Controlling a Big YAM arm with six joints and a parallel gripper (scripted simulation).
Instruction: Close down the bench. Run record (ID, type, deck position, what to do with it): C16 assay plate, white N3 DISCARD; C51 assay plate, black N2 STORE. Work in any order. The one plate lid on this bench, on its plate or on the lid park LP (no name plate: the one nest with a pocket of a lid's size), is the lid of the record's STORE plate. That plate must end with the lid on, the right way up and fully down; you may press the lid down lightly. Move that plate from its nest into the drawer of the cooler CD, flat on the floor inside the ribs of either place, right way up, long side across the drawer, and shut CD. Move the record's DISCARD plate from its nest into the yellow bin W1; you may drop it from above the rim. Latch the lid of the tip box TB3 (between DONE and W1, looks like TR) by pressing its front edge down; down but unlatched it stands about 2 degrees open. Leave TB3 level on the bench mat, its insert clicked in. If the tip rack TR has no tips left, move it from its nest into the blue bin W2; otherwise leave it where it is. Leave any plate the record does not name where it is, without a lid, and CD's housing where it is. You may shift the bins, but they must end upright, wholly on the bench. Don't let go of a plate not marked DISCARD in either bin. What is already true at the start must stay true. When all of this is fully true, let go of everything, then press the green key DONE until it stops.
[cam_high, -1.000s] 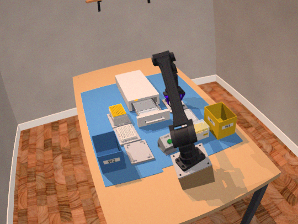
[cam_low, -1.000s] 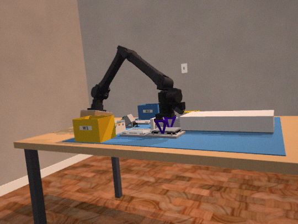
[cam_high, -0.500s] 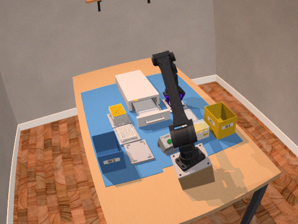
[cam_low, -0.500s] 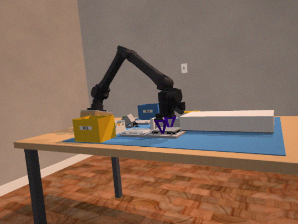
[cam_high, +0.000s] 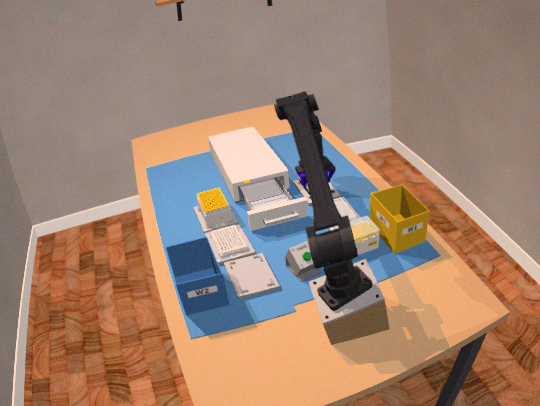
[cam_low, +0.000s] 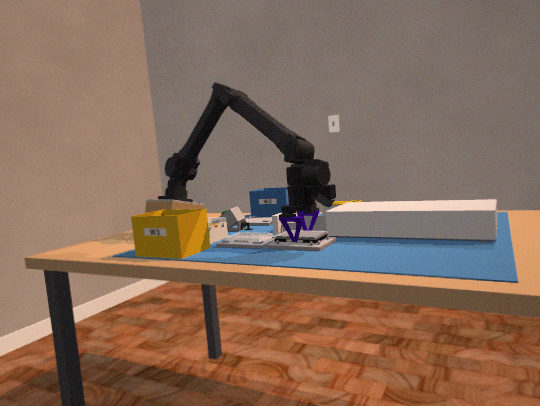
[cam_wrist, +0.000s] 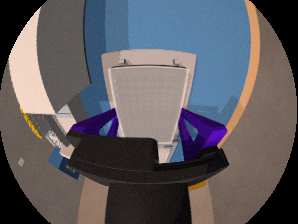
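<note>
Right now the cooler drawer is 19 cm to the left of my hand and 1 cm behind it. The rest, counted from my hand: cooler CD: 18 cm to the left, 13 cm ahead, 1 cm above; plate lid: right at my hand; black plate: right at my hand.
</note>
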